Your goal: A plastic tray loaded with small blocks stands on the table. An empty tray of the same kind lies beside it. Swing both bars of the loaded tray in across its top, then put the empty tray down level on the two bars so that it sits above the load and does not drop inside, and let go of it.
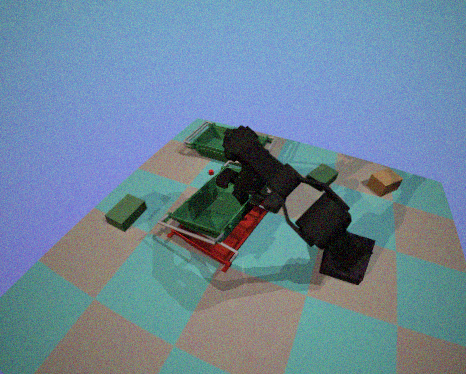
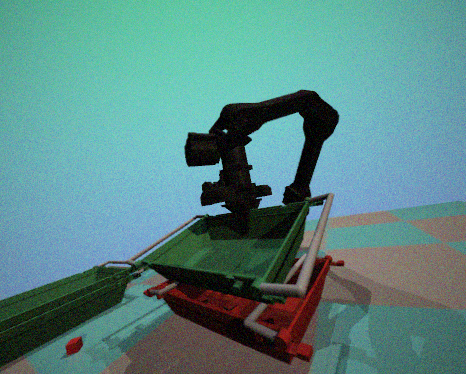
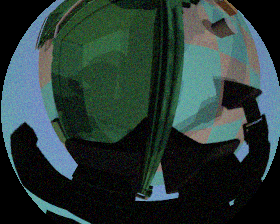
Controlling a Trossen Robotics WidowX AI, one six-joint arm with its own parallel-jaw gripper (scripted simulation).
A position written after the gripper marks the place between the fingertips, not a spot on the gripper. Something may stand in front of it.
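Note:
You can see the gripper [image 2: 247, 233], [image 1: 247, 210], [image 3: 151, 121], and there's a green tray as well [image 2: 213, 253], [image 1: 213, 211], [image 3: 108, 72].

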